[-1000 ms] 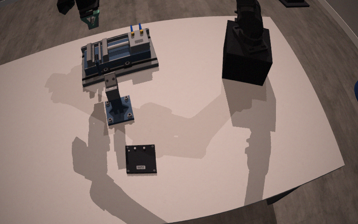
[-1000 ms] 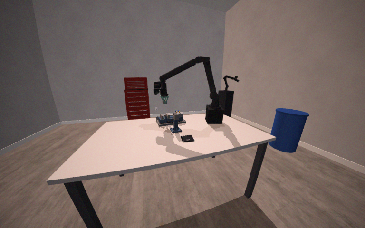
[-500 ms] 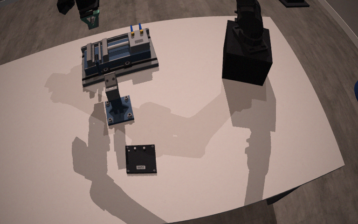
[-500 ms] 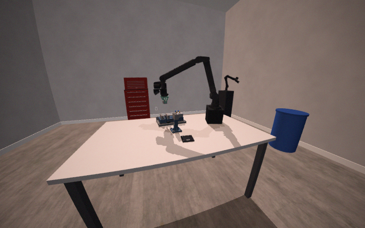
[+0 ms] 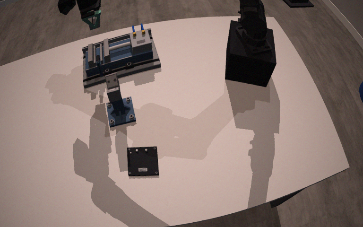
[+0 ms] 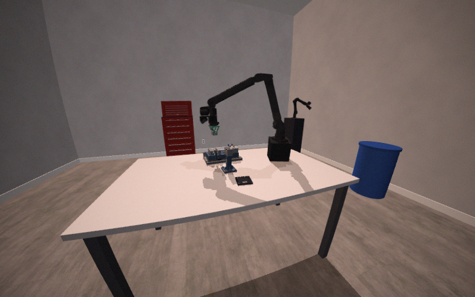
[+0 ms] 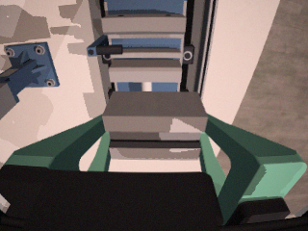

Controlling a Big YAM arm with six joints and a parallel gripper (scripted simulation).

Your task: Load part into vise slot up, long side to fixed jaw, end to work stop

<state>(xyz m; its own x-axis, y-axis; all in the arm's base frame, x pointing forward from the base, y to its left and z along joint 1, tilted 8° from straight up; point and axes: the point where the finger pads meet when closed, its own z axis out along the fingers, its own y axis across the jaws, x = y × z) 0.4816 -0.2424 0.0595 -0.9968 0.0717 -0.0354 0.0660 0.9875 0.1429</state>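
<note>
My gripper is now 15 cm above the moving jaw, 2 cm to the right of it and 2 cm past it. Round my hand: fixed jaw 15 cm below, 4 cm ahead, 1 cm to the left; dark short rod 14 cm below, 6 cm to the left, 2 cm ahead; part 1 cm above.
</note>
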